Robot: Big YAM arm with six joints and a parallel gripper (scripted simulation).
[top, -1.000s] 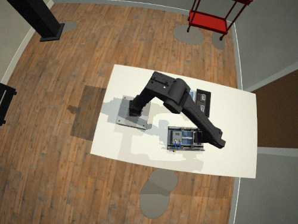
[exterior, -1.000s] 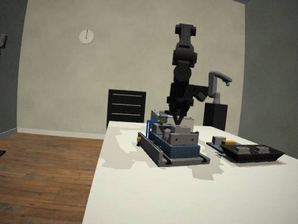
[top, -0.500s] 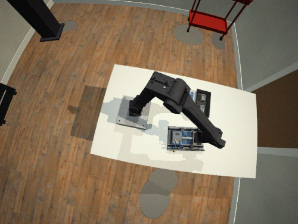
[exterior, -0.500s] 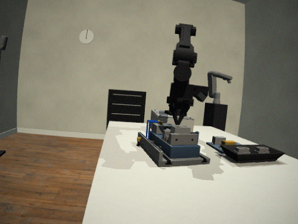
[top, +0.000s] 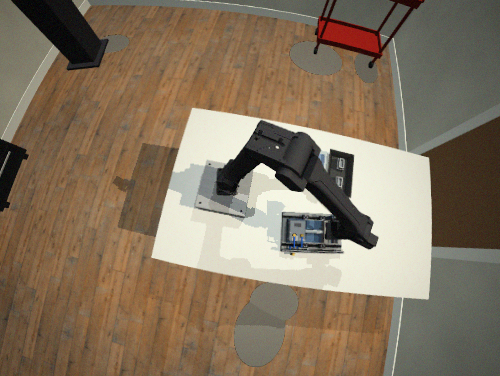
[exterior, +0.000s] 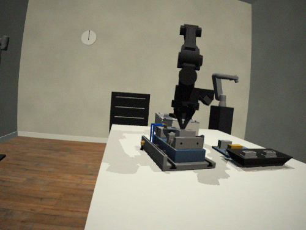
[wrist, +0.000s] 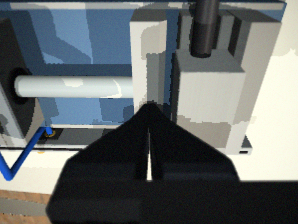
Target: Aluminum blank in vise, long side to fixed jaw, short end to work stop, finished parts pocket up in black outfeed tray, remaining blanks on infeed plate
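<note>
The dark rod is 30 mm ahead of my hand, 40 mm to the left of it and 30 mm below it. From my hand the other things lie so: yellow brass blank 10 mm behind, 280 mm to the left, 100 mm below; light cylinder 60 mm behind, 40 mm below; vise 40 mm behind, 80 mm below.
</note>
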